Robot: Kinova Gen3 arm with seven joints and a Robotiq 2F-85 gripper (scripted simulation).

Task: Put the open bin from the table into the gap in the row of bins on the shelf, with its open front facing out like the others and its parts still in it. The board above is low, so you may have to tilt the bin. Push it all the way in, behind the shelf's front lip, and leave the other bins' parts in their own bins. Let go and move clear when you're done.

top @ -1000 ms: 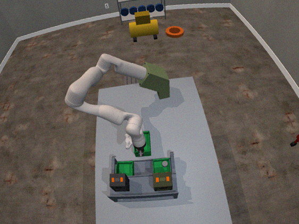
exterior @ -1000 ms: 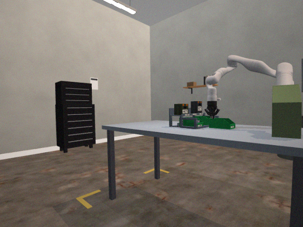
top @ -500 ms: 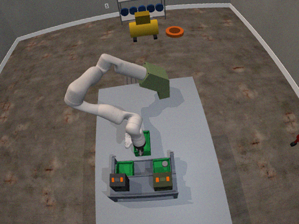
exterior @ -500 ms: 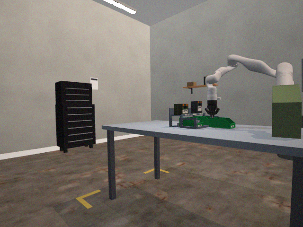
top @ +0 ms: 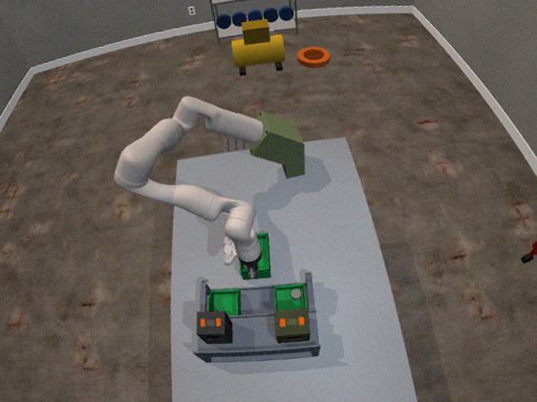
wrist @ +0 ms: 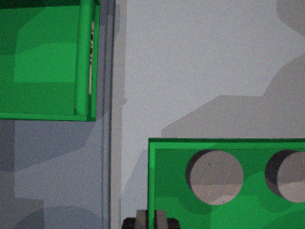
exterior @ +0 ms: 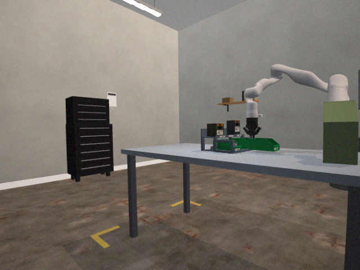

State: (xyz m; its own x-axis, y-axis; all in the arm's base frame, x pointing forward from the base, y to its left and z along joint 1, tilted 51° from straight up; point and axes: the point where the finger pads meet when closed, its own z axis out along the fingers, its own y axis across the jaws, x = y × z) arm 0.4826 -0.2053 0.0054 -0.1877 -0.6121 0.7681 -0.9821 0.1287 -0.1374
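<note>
The grey shelf lies 150 mm ahead of my hand, 30 mm to the right of it and 20 mm below it.
</note>
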